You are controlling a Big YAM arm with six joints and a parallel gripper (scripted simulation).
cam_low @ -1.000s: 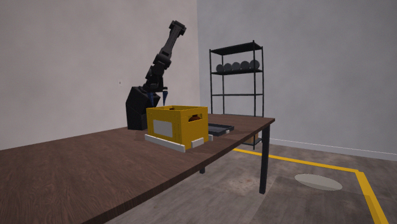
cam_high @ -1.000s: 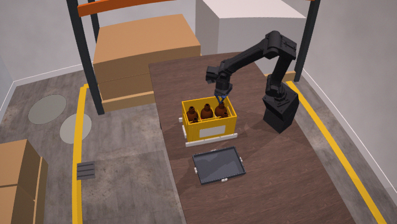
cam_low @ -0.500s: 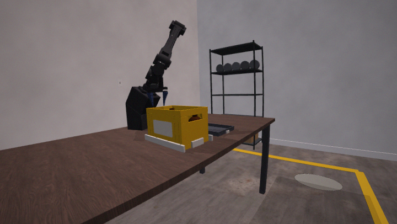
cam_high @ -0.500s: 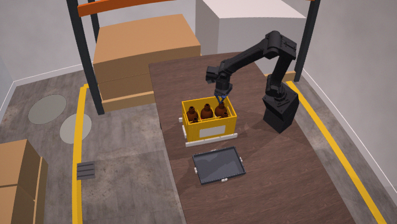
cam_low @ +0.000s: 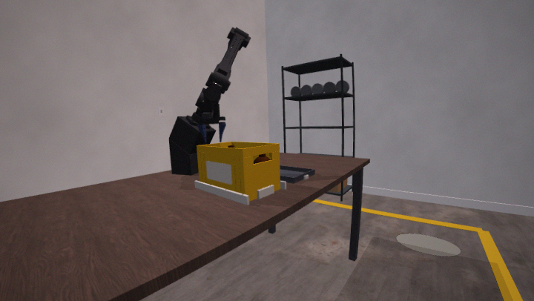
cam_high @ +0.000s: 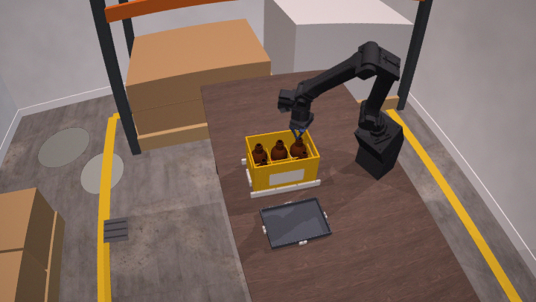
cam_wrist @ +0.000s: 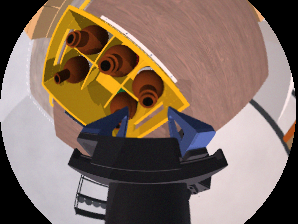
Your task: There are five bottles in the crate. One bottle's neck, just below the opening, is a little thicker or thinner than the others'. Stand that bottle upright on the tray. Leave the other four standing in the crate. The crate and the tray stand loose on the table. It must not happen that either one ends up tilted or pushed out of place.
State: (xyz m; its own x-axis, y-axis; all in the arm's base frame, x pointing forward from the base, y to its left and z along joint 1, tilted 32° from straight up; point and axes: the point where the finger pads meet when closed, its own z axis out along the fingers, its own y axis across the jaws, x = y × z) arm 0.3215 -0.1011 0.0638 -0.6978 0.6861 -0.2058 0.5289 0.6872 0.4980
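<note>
Now: hand 11 cm above the yellow crate, 9 cm short of it and 5 cm to the right of it. The rest, counted from my hand: glass bottle: 17 cm ahead, 11 cm to the left, 10 cm below; then dark tray: 33 cm to the left, 18 cm below, 6 cm ahead.
</note>
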